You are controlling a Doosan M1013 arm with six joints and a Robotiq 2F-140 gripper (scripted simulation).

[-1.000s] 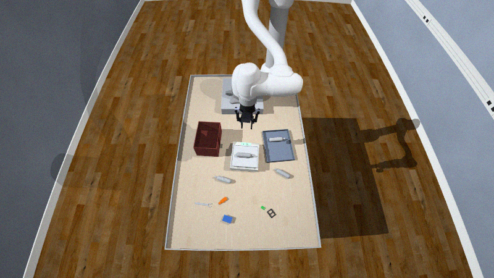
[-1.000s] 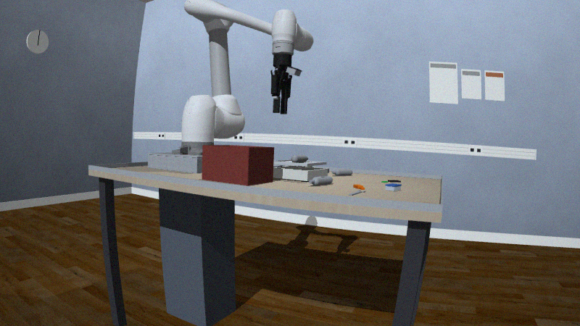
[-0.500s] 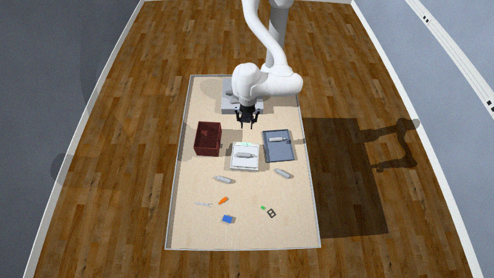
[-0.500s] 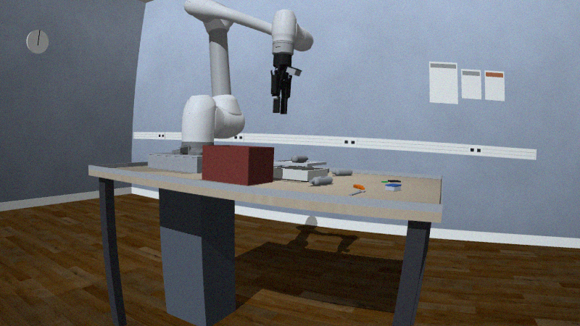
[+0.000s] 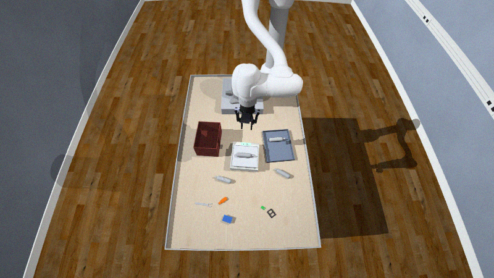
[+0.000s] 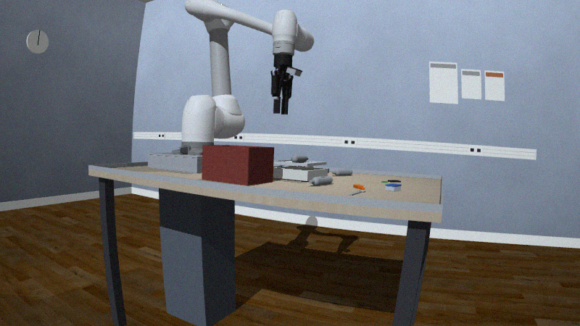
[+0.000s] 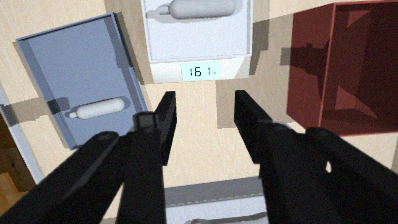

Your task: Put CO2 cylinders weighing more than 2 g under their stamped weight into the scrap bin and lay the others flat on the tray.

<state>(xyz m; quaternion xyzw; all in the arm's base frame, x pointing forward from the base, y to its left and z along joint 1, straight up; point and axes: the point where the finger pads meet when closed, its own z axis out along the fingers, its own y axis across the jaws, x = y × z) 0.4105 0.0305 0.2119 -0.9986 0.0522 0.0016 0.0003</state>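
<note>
My gripper is now 280 mm above the blue-grey tray, 220 mm to the right of it and 10 mm past it. The rest, counted from my hand: white scale: 250 mm below, 90 mm ahead, 10 mm to the right; orange piece: 380 mm ahead, 280 mm below, 140 mm to the right; dark red scrap bin: 260 mm to the right, 250 mm below, 20 mm behind.
</note>
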